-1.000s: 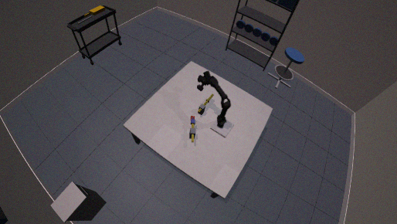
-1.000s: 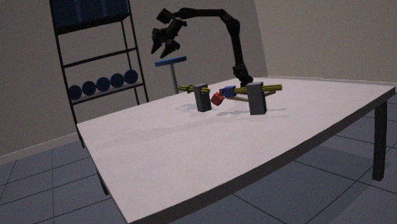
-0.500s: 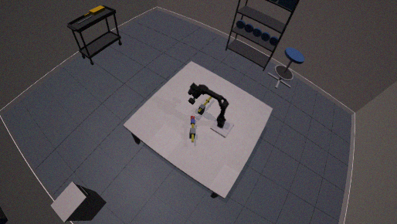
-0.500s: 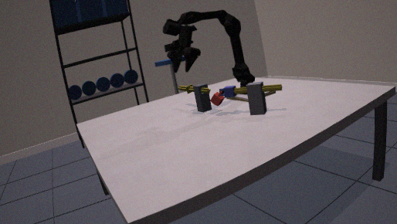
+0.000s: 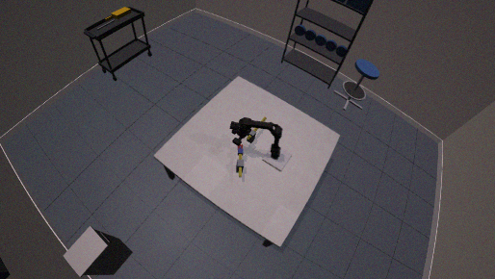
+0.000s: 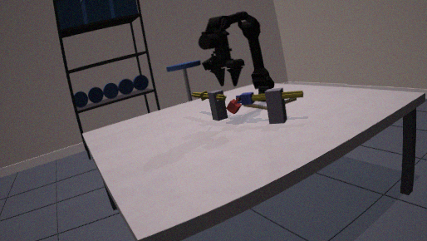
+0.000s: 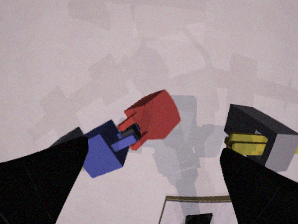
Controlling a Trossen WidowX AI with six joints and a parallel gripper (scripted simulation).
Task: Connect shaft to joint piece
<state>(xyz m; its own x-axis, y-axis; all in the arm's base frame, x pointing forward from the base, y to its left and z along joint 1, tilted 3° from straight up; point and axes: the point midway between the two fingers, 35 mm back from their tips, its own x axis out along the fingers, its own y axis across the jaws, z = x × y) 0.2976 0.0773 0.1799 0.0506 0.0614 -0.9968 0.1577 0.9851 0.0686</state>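
Now: gripper tip 8 cm above the red joint piece, 1 cm to the right of it and 1 cm past it.
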